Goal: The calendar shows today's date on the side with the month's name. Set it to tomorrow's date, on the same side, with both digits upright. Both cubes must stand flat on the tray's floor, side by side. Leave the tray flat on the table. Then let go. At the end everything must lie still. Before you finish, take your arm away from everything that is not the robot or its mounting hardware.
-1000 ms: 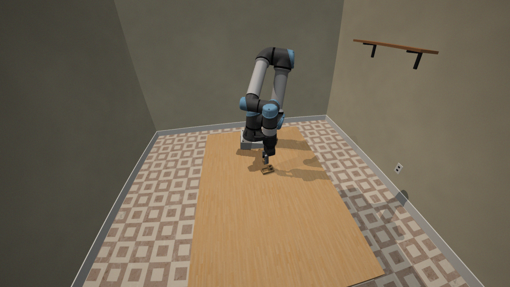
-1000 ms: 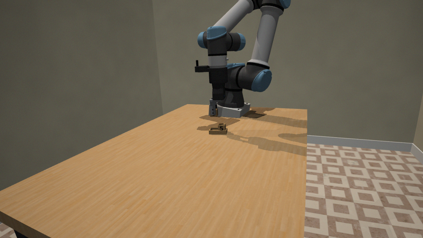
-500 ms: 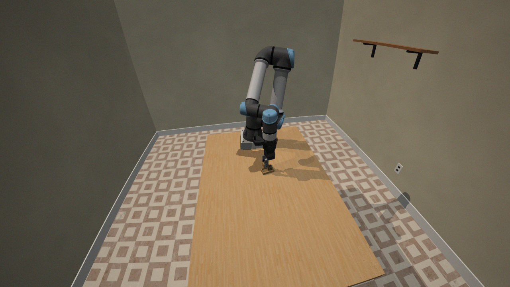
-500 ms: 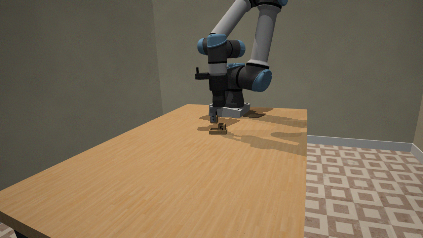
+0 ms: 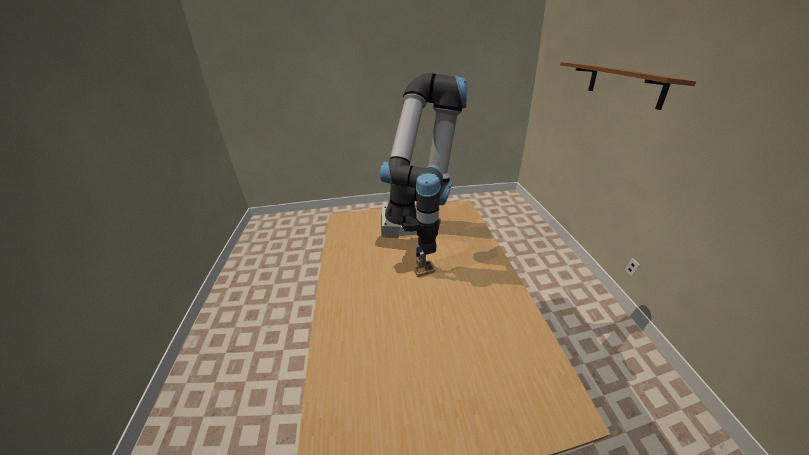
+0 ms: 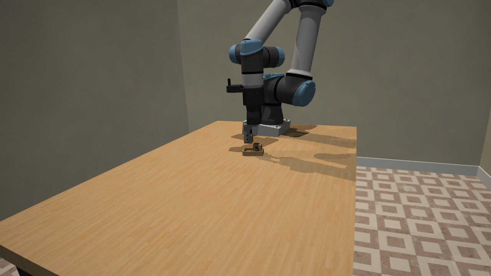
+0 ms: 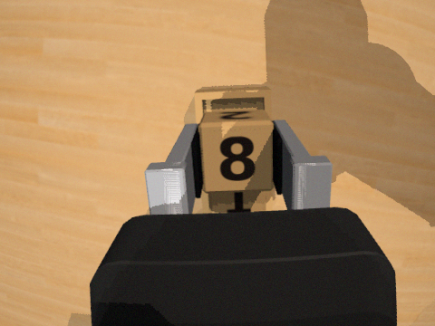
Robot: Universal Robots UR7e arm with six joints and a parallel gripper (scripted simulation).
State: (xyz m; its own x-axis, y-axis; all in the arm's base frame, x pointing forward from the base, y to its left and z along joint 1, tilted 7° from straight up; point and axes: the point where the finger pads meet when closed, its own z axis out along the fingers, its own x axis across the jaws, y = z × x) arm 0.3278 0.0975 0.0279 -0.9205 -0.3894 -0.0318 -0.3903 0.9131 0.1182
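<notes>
Right now the wooden digit cube is 5 cm below my hand, 3 cm to the left of it and 1 cm behind it. Also, from my hand: wooden tray 6 cm below, 1 cm to the left, 1 cm behind.
</notes>
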